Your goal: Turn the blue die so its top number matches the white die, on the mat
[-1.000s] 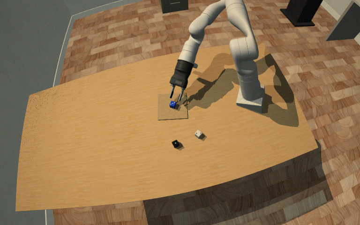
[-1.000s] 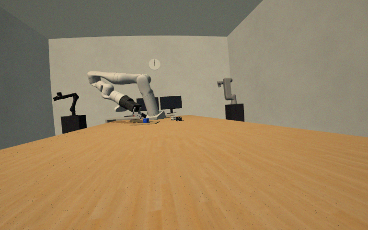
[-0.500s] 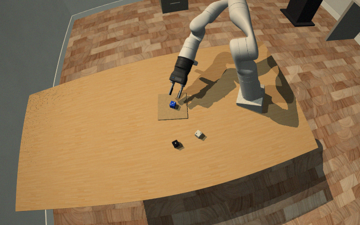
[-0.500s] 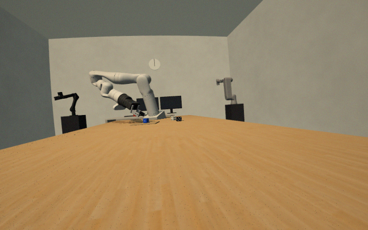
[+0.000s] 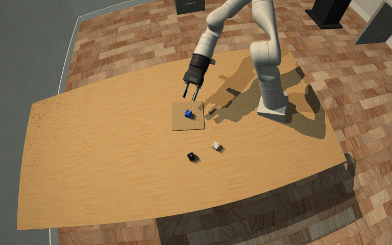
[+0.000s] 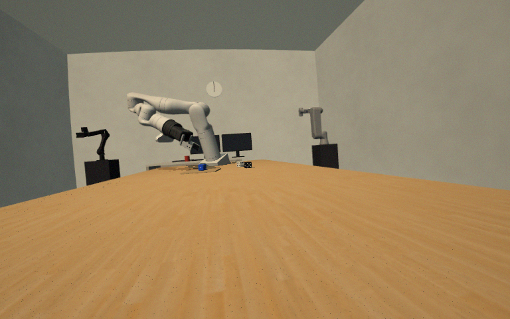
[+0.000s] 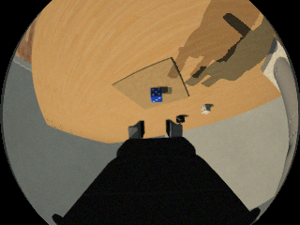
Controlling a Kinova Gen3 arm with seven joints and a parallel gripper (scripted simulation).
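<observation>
My gripper is now 90 mm above the blue die, 40 mm to the right of it and 20 mm short of it. From my hand the other things lie so: tan mat 100 mm below, 30 mm to the left, 20 mm ahead; black die 230 mm to the left, 90 mm below, 50 mm ahead; white die 200 mm to the left, 90 mm below, 60 mm behind.
</observation>
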